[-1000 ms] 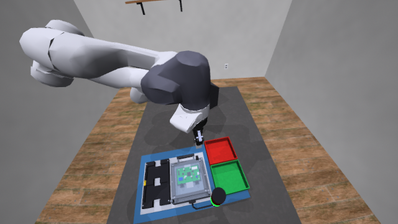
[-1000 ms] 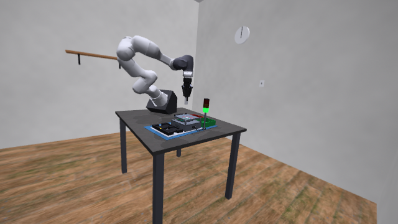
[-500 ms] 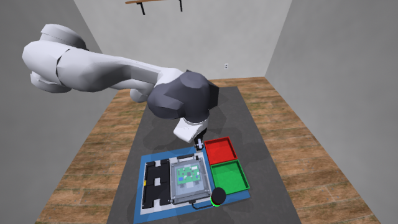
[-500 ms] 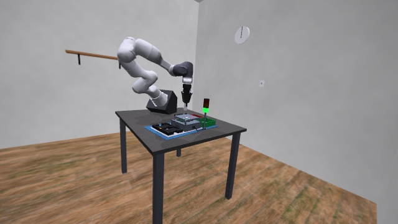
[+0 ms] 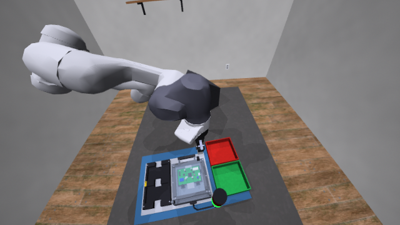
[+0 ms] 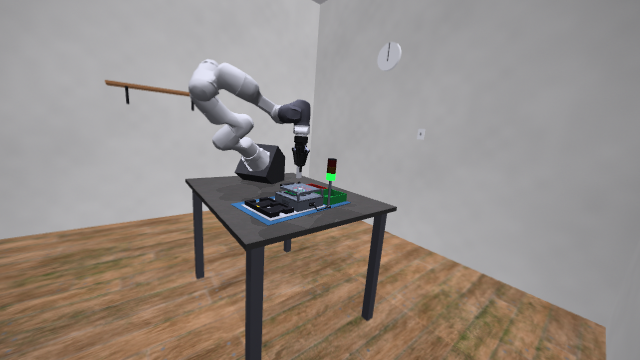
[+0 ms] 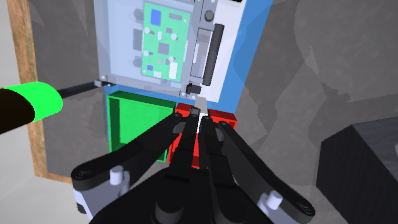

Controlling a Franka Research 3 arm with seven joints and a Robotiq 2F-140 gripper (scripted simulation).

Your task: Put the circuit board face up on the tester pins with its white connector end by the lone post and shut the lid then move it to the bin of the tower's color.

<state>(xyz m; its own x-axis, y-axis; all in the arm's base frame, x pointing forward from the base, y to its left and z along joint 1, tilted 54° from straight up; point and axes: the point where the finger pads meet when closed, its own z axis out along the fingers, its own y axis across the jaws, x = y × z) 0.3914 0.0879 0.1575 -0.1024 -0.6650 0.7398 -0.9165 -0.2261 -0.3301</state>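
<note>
Right now my hand is 70 mm above the latch hook, 20 mm to the left of it and 20 mm short of it. Also, from my hand: green circuit board 80 mm to the right, 80 mm below, 70 mm ahead; then clear lid 80 mm to the right, 70 mm below, 70 mm ahead; then dark plate 90 mm below, 80 mm to the right, 80 mm ahead.
</note>
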